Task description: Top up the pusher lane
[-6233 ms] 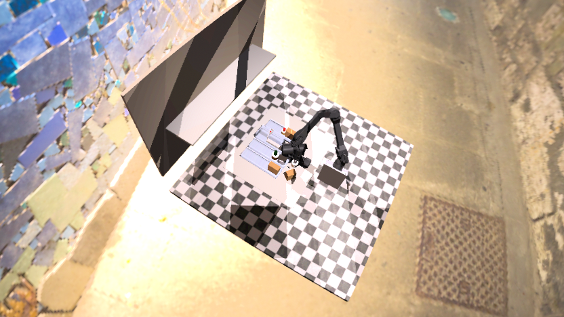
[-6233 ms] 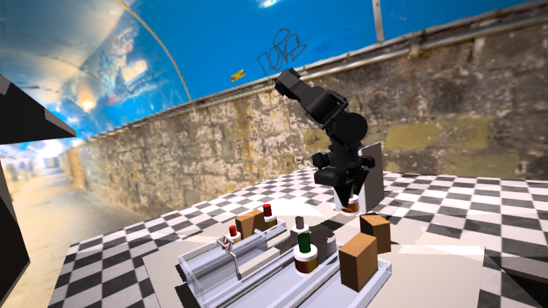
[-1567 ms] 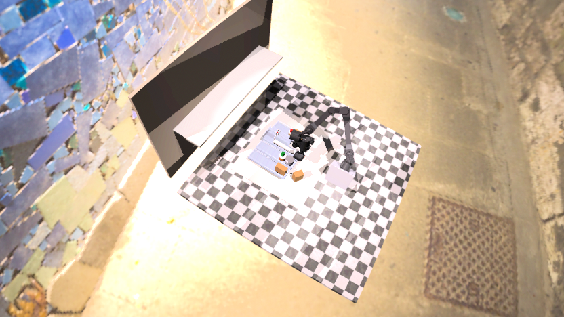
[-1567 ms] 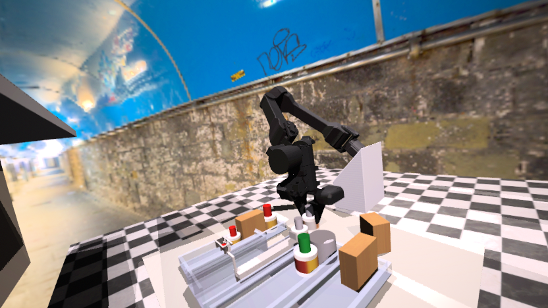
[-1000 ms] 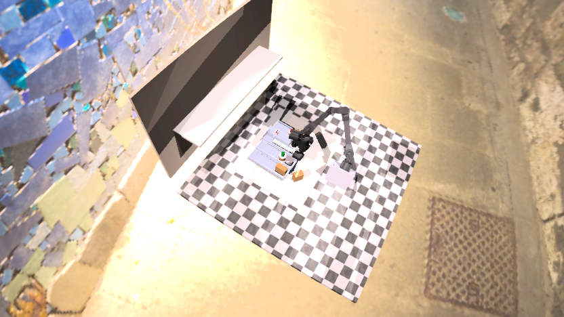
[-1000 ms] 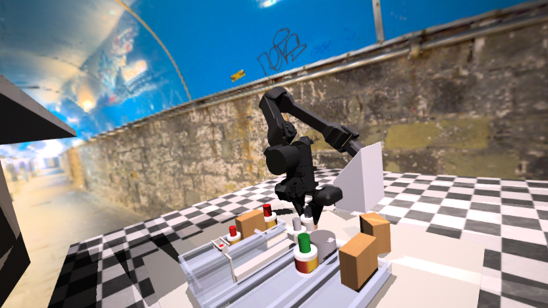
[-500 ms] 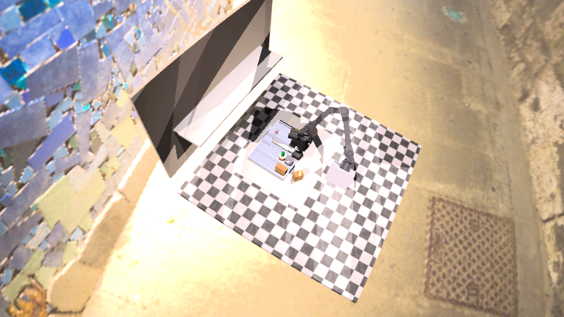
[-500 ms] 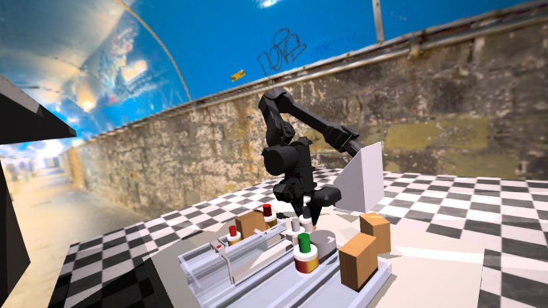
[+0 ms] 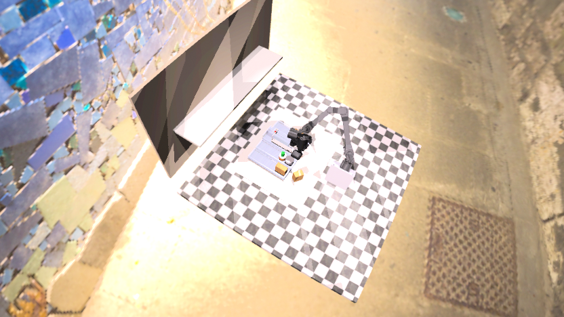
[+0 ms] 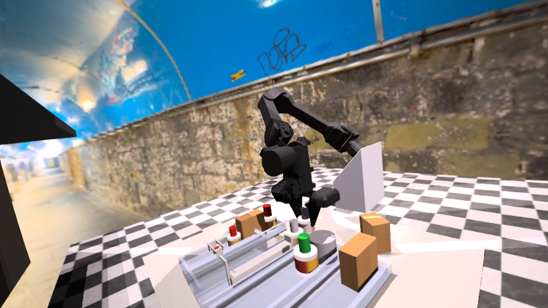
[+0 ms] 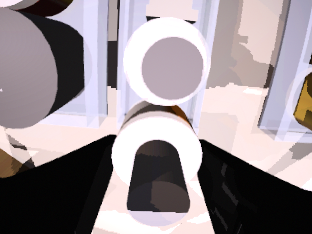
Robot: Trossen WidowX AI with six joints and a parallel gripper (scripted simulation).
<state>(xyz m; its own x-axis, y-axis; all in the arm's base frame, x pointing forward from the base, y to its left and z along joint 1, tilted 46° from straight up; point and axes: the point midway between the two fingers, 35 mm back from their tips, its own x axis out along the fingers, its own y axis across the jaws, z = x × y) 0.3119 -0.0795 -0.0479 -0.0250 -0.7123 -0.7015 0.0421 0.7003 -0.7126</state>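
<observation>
My gripper tip is 4 cm short of the grey cylinder, 8 cm to the right of it and 2 cm above it. Round my gripper tip: sprung lane (17 cm ahead, 4 cm to the right, 3 cm below).
</observation>
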